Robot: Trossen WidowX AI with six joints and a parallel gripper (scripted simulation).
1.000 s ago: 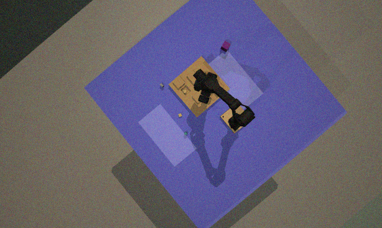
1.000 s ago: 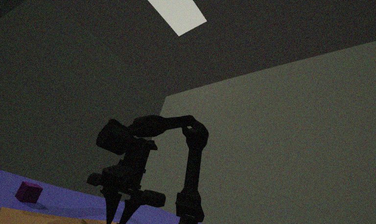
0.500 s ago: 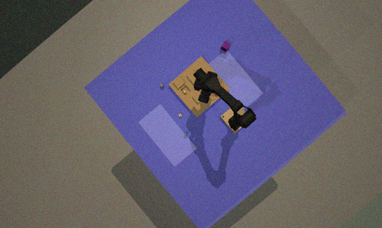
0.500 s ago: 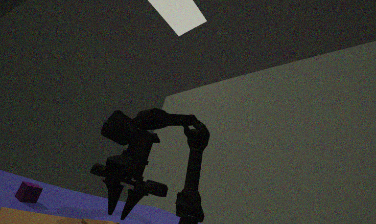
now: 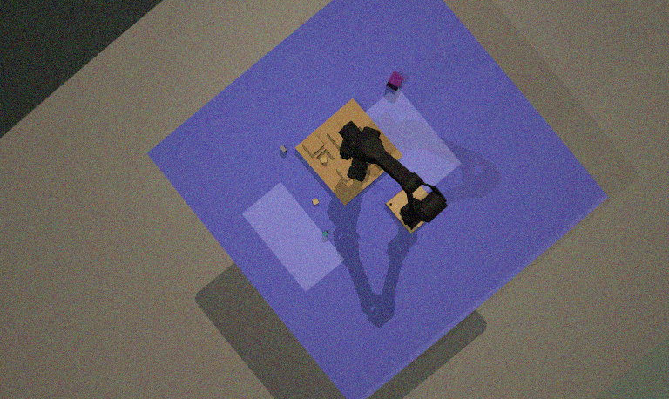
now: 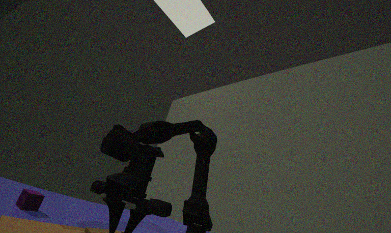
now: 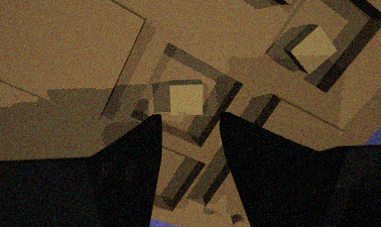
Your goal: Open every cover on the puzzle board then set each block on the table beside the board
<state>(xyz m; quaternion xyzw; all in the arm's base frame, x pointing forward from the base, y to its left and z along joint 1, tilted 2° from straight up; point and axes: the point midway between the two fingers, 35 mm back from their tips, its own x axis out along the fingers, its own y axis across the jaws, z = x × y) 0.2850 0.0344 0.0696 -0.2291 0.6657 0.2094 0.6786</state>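
The small green block lies 16 cm behind my gripper tip, 28 cm to the left of it and 3 cm below it. The rest, counted from my gripper tip: small grey block 20 cm ahead, 23 cm to the left, 4 cm below; then magenta block 17 cm ahead, 28 cm to the right, 3 cm below.
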